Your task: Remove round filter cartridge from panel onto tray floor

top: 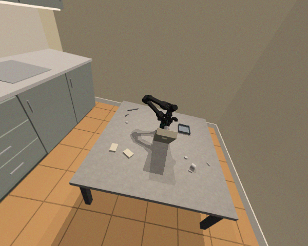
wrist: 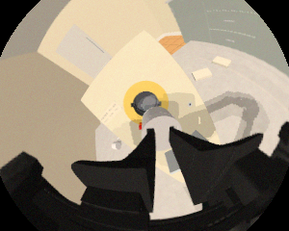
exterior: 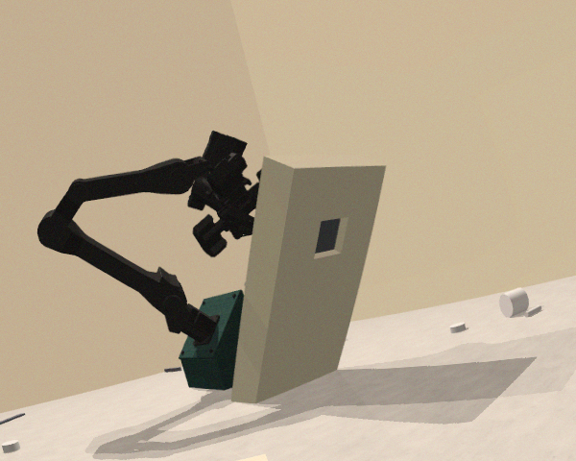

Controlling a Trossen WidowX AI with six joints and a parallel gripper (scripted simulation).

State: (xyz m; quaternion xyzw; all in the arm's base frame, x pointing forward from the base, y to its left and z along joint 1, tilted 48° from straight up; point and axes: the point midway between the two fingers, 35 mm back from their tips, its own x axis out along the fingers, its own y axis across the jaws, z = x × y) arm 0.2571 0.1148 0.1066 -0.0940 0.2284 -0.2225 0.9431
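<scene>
The round grey filter cartridge lies 1 cm below my gripper tip and 1 cm ahead of it. The rest, counted from my gripper tip: dark tray (34 cm behind, 29 cm to the left, 25 cm below); service panel (9 cm below, 3 cm ahead).
</scene>
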